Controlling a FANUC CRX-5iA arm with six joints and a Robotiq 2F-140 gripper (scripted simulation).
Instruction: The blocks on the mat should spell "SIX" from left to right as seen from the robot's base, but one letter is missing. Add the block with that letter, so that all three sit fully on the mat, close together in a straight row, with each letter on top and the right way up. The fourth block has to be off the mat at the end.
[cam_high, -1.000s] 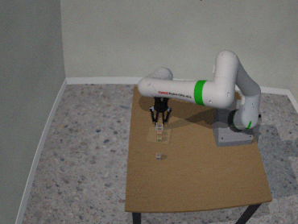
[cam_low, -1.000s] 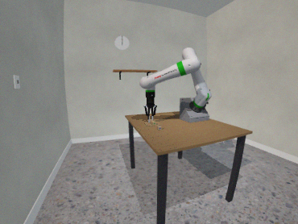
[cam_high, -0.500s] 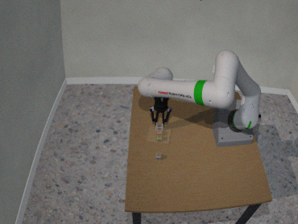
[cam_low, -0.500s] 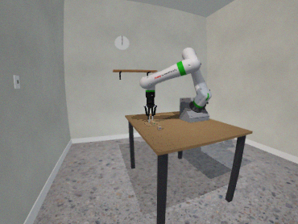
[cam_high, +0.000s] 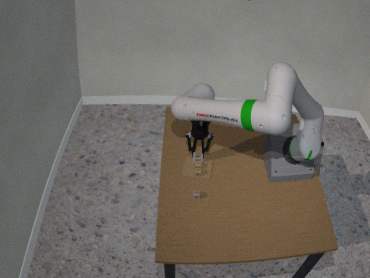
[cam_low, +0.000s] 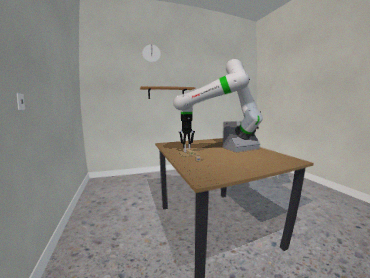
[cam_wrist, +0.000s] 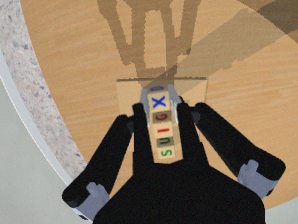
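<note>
Right now my hand is 10 mm short of the mat, 50 mm to the right of it and 40 mm above it.
</note>
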